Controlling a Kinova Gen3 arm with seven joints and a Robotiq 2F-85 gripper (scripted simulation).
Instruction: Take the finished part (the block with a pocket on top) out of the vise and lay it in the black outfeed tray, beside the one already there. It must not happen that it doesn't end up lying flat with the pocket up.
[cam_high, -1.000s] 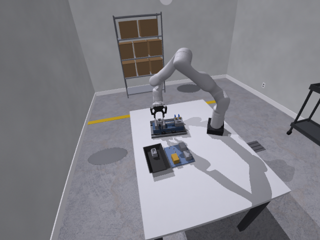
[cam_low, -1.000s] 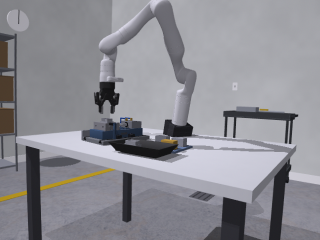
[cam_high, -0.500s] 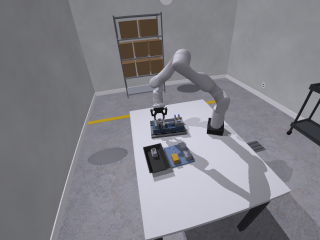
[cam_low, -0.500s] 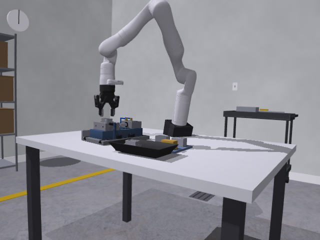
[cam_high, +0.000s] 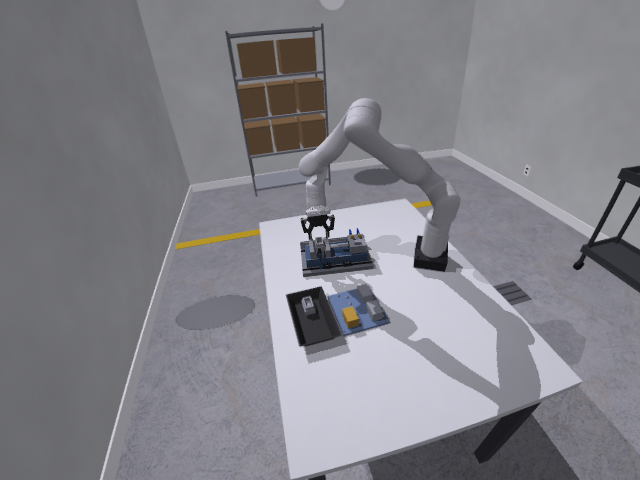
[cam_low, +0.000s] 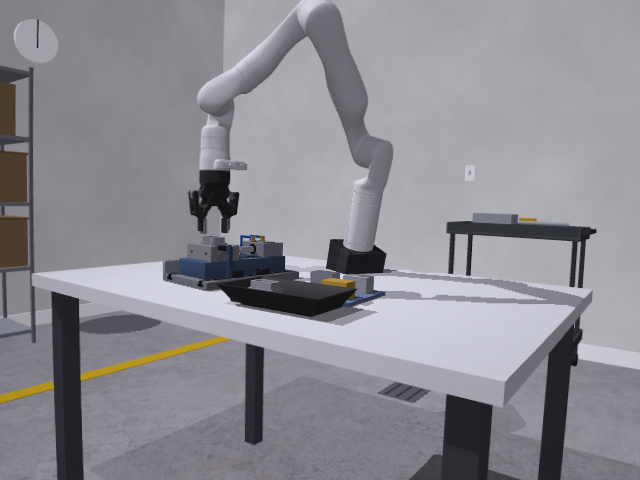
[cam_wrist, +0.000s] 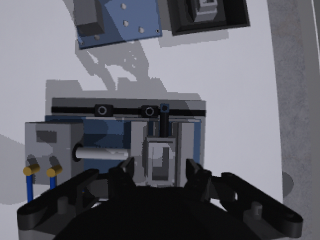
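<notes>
The blue vise is 10 cm below my hand, 7 cm behind it and 1 cm to the left of it. The rest, counted from my hand: yellow block 36 cm to the left, 11 cm below, 2 cm behind; then blue fixture plate 31 cm to the left, 13 cm below, 6 cm behind.
</notes>
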